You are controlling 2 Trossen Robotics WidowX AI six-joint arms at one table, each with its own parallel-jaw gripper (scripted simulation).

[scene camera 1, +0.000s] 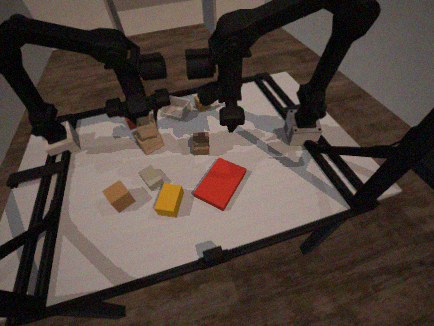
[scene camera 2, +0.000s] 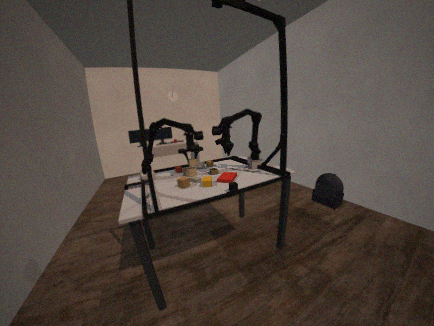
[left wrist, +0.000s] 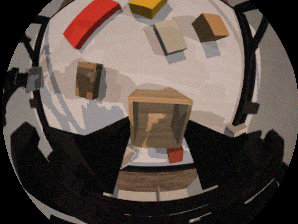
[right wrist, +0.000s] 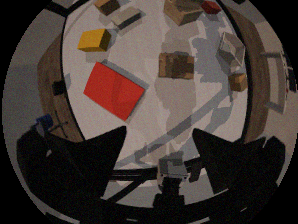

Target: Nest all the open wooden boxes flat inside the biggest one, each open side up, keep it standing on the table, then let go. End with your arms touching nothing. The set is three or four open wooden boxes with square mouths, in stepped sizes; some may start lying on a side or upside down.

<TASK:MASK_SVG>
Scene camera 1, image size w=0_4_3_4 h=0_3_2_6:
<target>left gripper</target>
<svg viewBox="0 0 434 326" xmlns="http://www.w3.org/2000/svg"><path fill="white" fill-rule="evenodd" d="M168 90L166 88L155 90L155 94L151 94L152 96L146 96L140 78L140 81L135 85L121 85L126 101L121 102L120 98L108 99L105 105L105 112L109 118L116 116L126 117L137 126L136 119L147 117L153 109L154 120L157 122L158 110L164 106L171 105Z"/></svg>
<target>right gripper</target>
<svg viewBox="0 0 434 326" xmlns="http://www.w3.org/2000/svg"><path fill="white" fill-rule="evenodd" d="M218 75L217 81L198 87L197 96L199 103L203 106L211 105L215 101L218 101L218 103L225 102L226 107L222 107L219 110L220 125L227 126L229 133L232 133L238 125L245 123L244 109L237 105L237 101L242 101L242 75L236 80L224 80L218 77Z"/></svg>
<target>red slab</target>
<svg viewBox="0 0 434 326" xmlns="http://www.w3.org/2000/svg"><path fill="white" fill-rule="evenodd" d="M218 158L195 190L194 197L224 211L246 174L246 168Z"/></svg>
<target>yellow block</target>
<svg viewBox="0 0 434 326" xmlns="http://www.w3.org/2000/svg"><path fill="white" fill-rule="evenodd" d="M164 183L154 209L158 215L177 217L184 194L181 185Z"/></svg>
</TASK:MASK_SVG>
